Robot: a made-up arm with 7 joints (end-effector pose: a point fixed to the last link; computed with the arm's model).
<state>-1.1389 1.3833 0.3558 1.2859 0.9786 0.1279 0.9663</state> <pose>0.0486 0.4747 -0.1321 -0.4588 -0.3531 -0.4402</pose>
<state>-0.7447 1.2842 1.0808 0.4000 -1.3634 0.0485 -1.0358</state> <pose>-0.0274 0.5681 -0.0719 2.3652 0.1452 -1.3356</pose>
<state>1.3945 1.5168 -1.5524 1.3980 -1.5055 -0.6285 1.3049</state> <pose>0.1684 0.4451 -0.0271 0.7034 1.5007 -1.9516</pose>
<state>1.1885 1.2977 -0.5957 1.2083 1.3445 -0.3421 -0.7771</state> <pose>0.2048 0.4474 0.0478 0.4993 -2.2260 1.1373</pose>
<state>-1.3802 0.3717 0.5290 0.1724 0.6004 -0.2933 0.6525</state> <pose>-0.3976 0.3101 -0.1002 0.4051 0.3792 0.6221</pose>
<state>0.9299 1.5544 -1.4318 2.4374 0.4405 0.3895 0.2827</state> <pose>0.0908 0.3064 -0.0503 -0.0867 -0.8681 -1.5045</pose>
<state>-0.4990 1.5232 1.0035 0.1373 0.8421 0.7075 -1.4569</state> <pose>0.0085 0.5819 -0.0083 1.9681 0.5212 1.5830</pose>
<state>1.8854 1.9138 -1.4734 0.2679 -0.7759 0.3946 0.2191</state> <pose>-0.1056 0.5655 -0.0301 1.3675 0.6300 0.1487</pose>
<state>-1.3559 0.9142 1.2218 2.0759 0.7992 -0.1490 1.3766</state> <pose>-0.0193 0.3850 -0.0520 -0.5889 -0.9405 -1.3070</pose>
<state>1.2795 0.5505 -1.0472 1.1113 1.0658 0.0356 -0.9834</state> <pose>0.3748 0.2212 -0.0394 0.4137 -1.7314 0.4583</pose>
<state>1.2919 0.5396 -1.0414 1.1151 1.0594 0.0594 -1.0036</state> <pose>0.3758 0.2171 -0.0340 0.4266 -1.7300 0.4630</pose>
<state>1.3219 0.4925 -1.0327 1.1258 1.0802 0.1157 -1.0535</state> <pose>0.3790 0.1988 -0.0219 0.4117 -1.7053 0.4733</pose>
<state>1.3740 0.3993 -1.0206 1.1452 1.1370 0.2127 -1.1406</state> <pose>0.3818 0.1626 -0.0004 0.3661 -1.6525 0.4715</pose>
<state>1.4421 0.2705 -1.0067 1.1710 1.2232 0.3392 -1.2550</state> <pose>0.3782 0.1130 0.0285 0.3092 -1.5856 0.4266</pose>
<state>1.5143 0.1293 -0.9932 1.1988 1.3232 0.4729 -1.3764</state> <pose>0.3644 0.0601 0.0589 0.2644 -1.5292 0.3288</pose>
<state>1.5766 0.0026 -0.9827 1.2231 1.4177 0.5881 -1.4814</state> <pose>0.3440 0.0149 0.0834 0.2403 -1.4975 0.2050</pose>
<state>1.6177 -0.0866 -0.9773 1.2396 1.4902 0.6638 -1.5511</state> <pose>0.3256 -0.0154 0.0979 0.2273 -1.4833 0.0998</pose>
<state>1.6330 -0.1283 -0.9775 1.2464 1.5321 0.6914 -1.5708</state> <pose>0.3165 -0.0292 0.1025 0.2069 -1.4713 0.0385</pose>
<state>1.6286 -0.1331 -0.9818 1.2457 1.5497 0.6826 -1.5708</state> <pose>0.3162 -0.0311 0.1006 0.1915 -1.4549 0.0318</pose>
